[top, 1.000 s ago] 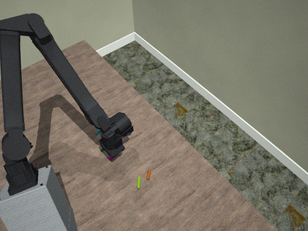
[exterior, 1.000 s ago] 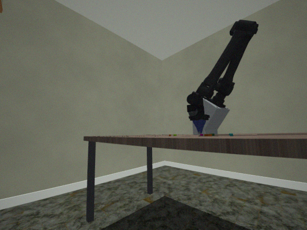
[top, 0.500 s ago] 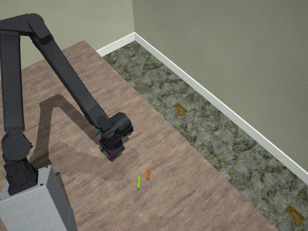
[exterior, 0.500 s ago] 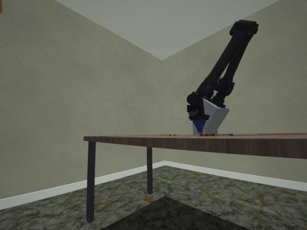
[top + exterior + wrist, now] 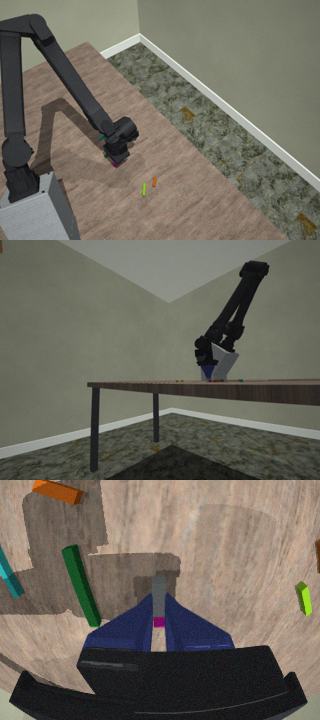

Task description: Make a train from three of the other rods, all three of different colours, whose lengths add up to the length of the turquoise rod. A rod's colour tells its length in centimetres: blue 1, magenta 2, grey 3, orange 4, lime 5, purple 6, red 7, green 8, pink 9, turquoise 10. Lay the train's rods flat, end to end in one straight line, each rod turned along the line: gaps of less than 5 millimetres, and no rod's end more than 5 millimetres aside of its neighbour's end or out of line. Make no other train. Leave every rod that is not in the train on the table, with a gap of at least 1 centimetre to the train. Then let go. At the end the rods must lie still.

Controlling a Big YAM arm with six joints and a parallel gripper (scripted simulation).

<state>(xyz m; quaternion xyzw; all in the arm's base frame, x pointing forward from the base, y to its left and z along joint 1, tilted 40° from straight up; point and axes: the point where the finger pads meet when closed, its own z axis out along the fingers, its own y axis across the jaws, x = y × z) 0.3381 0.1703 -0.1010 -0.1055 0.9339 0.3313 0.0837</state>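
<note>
The grey rod lies 1 cm below my hand. Round my hand: lime rod: 4 cm ahead, 17 cm to the right, 2 cm below; then magenta rod: 2 cm behind, 1 cm to the right, 2 cm below; then green rod: 1 cm behind, 7 cm to the left, 2 cm below.
</note>
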